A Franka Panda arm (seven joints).
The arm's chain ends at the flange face. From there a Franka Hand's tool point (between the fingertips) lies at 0.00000 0.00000 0.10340 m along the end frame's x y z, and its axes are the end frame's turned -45 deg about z.
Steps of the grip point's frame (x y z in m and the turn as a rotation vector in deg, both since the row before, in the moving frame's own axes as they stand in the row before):
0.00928 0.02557 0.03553 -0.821 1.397 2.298
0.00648 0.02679 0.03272 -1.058 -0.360 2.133
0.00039 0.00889 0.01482 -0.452 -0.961 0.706
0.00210 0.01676 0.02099 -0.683 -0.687 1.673
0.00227 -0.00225 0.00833 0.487 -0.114 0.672
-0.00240 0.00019 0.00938 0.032 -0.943 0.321
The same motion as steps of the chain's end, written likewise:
0.02180 0.01220 0.03557 0.407 1.568 2.298
0.02267 0.01254 0.03274 -1.003 0.494 2.133
0.00722 0.00421 0.01484 -0.999 -0.360 0.706
0.01337 0.00862 0.02100 -0.969 -0.003 1.673
0.00078 -0.00272 0.00833 0.264 -0.425 0.672
-0.00032 0.00067 0.00939 -0.644 -0.689 0.321

